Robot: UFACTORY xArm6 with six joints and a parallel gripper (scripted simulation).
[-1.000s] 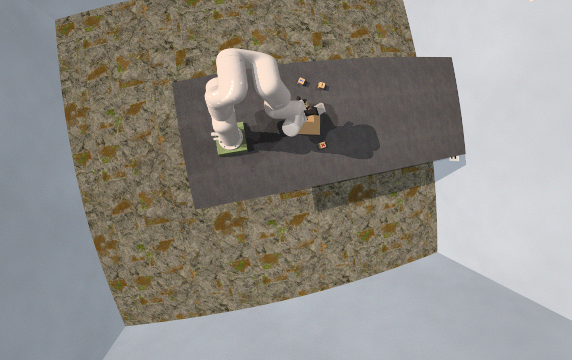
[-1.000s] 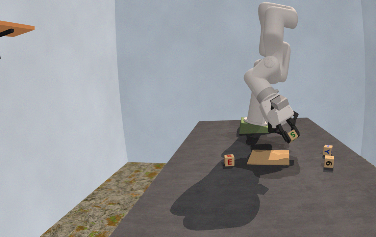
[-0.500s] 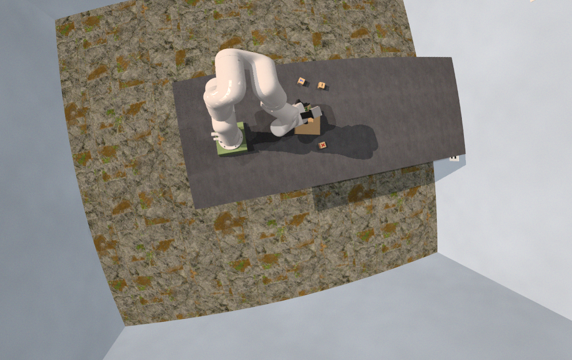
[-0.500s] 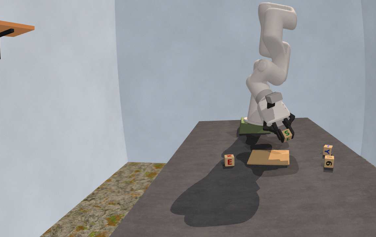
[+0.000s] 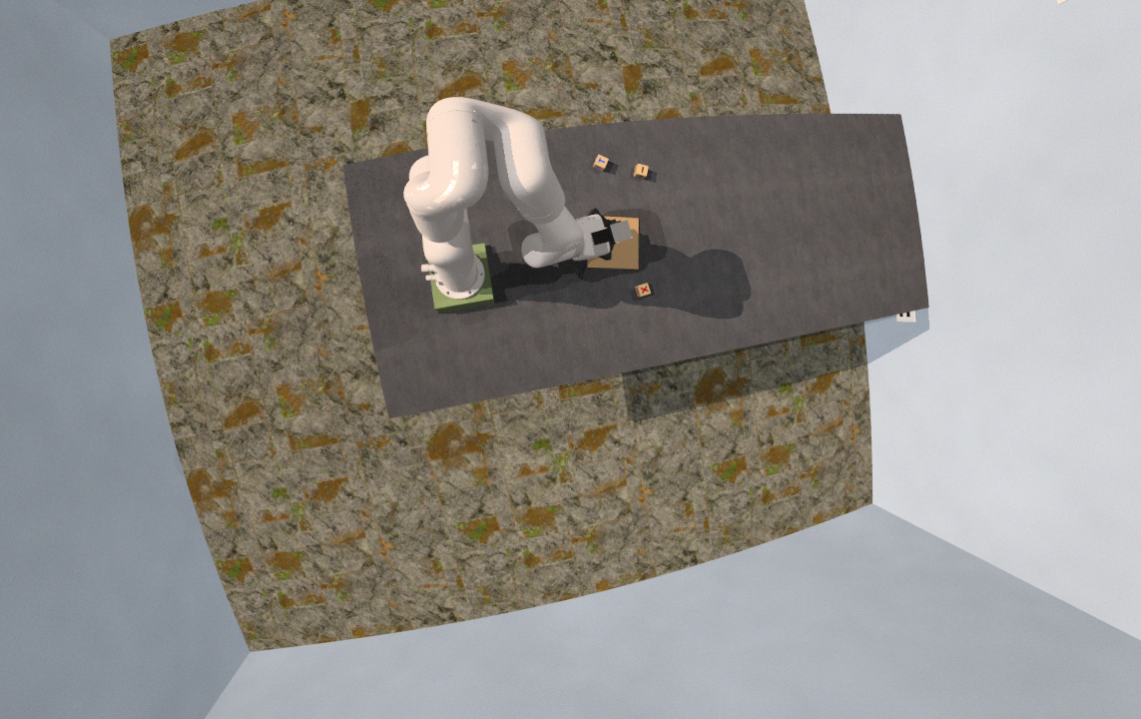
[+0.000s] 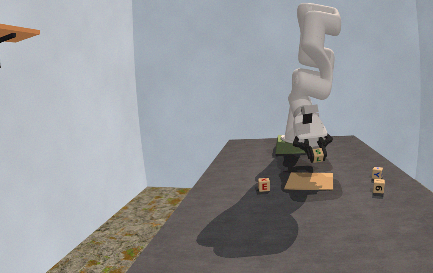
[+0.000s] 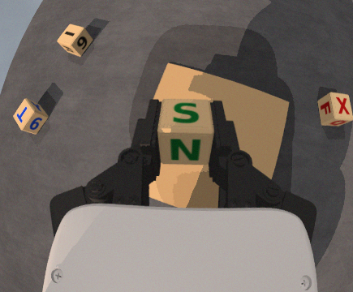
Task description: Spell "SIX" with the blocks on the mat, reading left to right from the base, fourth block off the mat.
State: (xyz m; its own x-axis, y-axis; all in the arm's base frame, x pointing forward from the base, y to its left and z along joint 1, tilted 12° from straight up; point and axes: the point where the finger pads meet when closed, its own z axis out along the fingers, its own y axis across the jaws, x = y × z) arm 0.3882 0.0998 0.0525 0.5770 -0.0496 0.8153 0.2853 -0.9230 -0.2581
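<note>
The tan mat lies 20 mm ahead of my hand, 20 mm to the right of it and 80 mm below it. The rest, counted from my hand: X block 90 mm ahead, 150 mm to the right, 70 mm below; S block right at my hand; blue-lettered block 20 mm behind, 200 mm to the left, 70 mm below.
</note>
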